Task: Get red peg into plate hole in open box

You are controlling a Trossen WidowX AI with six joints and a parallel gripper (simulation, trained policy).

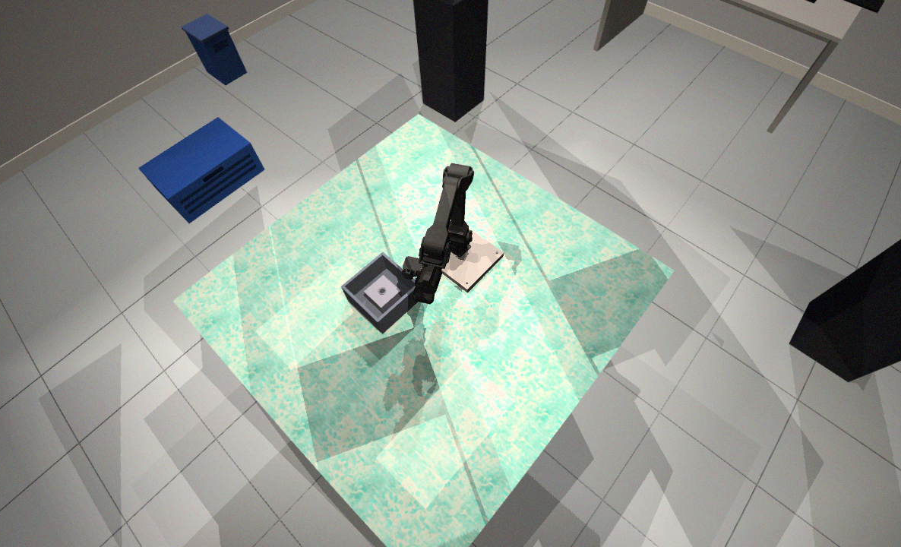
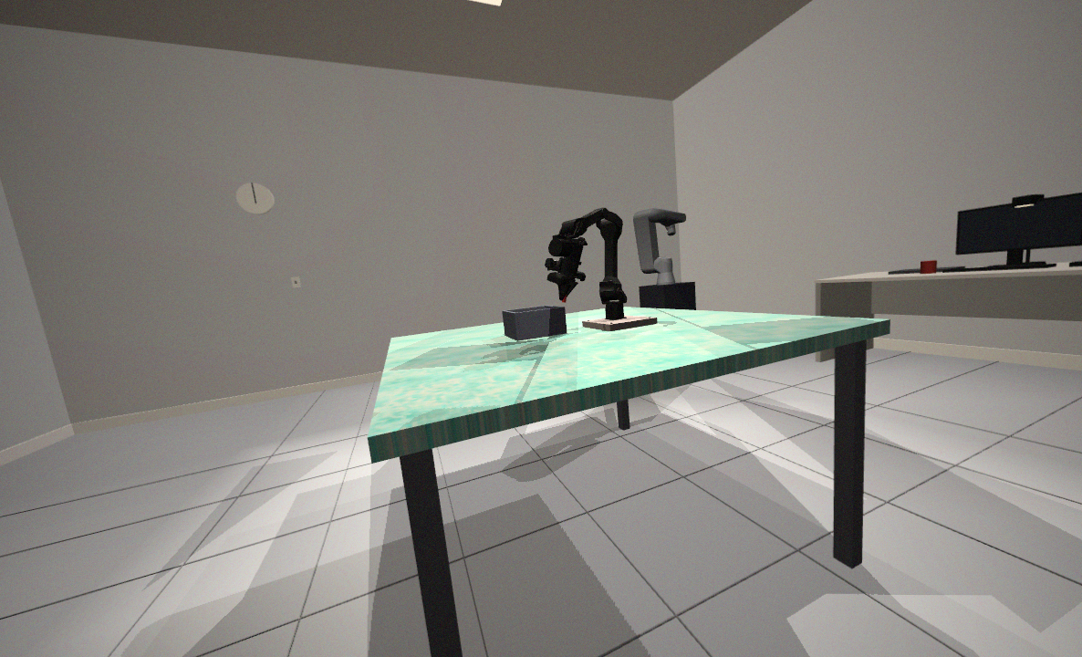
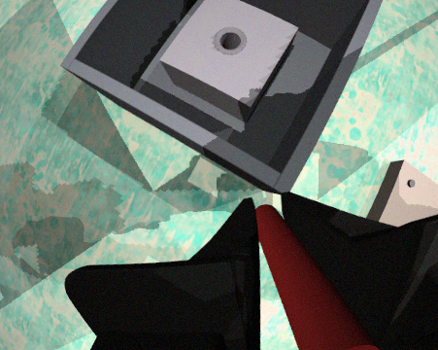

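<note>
Right now my gripper tip is 11 cm to the left of the plate, 8 cm short of it and 8 cm above it. The rest, counted from my gripper tip: red peg (3 cm above, 1 cm to the left, 1 cm behind); dark grey box (11 cm to the right, 10 cm below, 8 cm ahead).
</note>
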